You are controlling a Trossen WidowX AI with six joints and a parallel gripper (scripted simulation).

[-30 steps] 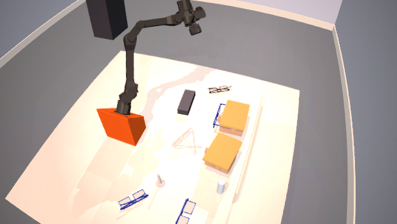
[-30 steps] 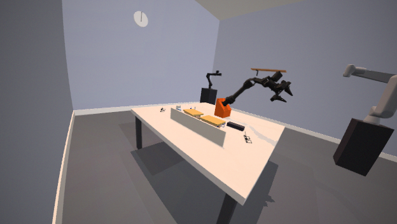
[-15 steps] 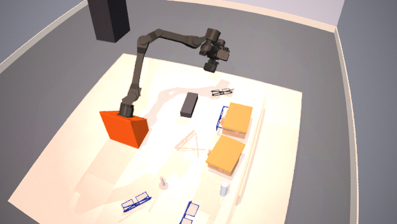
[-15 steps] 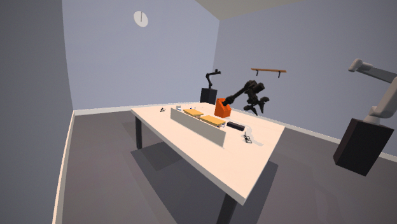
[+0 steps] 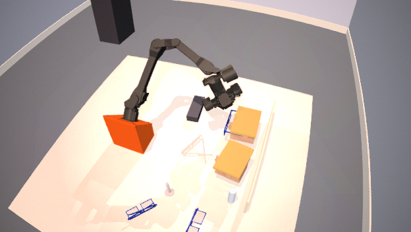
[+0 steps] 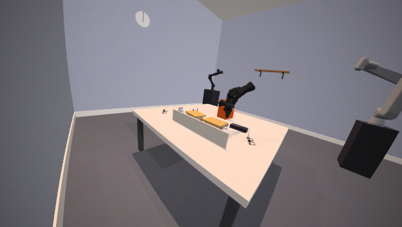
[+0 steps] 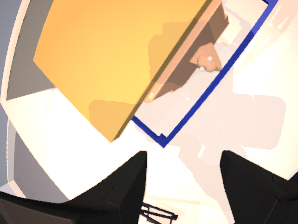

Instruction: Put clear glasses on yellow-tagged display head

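The peg lies 90 mm behind my gripper tip, 460 mm to the right of it and 100 mm below it. Round my gripper tip: low wall 220 mm ahead, 130 mm to the right, 70 mm below; dark case 180 mm behind, 30 mm to the left, 110 mm below; pale cylinder 170 mm ahead, 400 mm to the right, 80 mm below.
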